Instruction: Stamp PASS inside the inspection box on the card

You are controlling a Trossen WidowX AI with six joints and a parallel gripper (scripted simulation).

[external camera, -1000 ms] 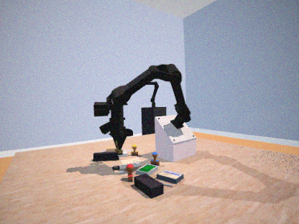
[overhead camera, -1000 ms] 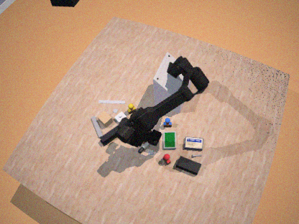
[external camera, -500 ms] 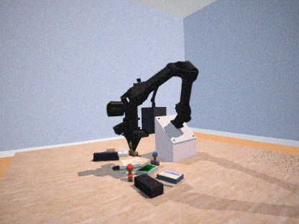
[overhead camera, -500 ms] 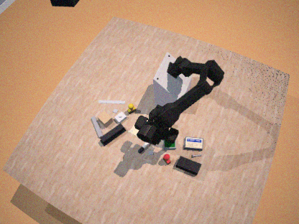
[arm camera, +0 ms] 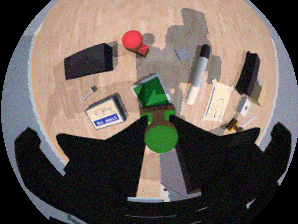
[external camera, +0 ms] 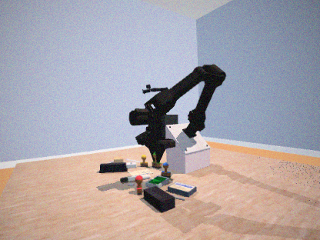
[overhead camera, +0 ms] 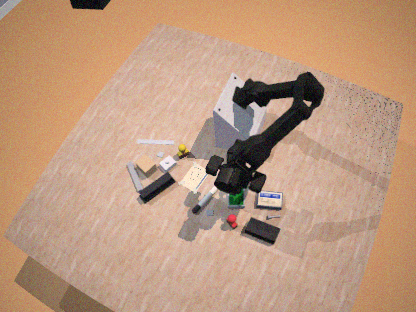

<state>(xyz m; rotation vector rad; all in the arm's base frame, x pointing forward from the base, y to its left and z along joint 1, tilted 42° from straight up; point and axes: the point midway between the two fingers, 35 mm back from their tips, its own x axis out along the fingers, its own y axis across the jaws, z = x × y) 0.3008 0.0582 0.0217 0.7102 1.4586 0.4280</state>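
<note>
Right now the green ink pad is 90 mm below my gripper tip. The rest, counted from my gripper tip: blue stamp (80 mm behind, 70 mm below, 30 mm to the right); red-knobbed stamp (100 mm ahead, 70 mm below, 20 mm to the left); green-knobbed PASS stamp (right at my gripper tip).
</note>
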